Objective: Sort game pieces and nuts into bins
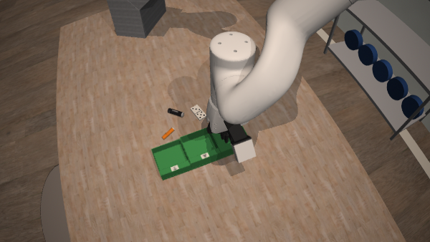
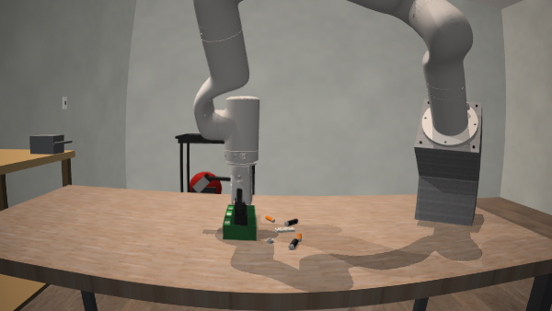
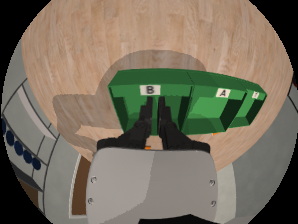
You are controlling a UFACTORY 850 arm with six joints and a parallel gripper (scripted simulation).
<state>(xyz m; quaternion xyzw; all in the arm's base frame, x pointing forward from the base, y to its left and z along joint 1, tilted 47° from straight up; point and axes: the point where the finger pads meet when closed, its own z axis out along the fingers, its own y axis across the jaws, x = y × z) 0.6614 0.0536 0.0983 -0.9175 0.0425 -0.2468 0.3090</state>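
The grey nut is 80 mm behind my hand, 50 mm to the left of it and 30 mm below it. Round my hand: orange battery: 60 mm behind, 160 mm to the right, 30 mm below; then green three-compartment bin row: 10 mm ahead, 80 mm to the right, 20 mm below; then white domino: 110 mm behind, 60 mm to the right, 30 mm below.
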